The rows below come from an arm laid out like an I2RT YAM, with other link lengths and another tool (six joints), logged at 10 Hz.
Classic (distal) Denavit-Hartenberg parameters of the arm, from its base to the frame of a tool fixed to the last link. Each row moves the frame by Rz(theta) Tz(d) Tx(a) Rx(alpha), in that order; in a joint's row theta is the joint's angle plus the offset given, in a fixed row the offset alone. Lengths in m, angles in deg.
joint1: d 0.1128  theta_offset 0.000  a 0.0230  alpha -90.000
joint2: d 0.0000  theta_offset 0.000  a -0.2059  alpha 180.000
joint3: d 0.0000  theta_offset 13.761  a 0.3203  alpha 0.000
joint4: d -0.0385  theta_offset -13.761  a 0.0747  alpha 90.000
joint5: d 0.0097  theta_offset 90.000  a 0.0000  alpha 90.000
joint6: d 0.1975  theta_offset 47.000  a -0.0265  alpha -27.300
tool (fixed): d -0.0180  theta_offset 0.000  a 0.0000  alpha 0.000
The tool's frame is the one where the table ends.
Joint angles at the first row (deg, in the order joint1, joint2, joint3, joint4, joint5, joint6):
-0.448, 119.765, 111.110, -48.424, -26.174, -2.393
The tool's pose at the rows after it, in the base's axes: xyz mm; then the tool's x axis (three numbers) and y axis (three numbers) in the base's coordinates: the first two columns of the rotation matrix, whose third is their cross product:
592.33, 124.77, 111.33, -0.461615, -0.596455, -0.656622, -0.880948, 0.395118, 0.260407
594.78, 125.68, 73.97, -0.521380, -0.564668, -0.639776, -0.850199, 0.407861, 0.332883
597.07, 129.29, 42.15, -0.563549, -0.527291, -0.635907, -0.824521, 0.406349, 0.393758
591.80, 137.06, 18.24, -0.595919, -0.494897, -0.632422, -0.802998, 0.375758, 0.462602
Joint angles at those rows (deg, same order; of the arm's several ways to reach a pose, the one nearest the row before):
-0.448, 121.447, 109.164, -44.337, -26.327, 0.972
-0.448, 125.559, 109.167, -43.179, -27.004, 3.334
-0.448, 129.405, 109.165, -41.189, -28.687, 5.694
-0.448, 132.332, 109.164, -40.883, -31.791, 7.005

